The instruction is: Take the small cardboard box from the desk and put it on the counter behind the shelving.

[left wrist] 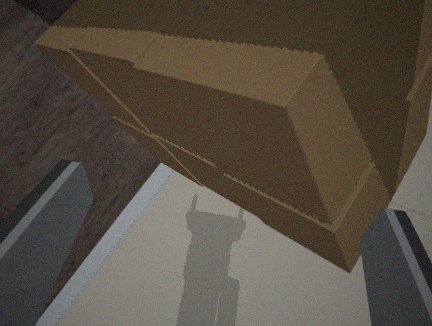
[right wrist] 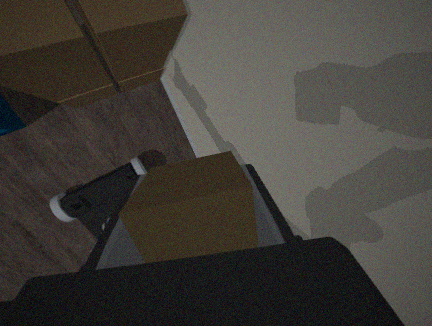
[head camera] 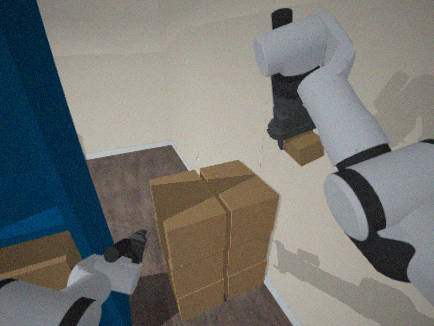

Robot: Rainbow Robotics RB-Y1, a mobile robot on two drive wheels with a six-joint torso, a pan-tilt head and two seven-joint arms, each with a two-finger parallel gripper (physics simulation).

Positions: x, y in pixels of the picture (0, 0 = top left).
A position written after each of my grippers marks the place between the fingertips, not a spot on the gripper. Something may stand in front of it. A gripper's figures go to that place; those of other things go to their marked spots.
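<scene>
A small cardboard box (right wrist: 202, 206) is 7 cm from the lens. My right gripper (right wrist: 195, 179), for its part, is 11 cm from the lens.
</scene>
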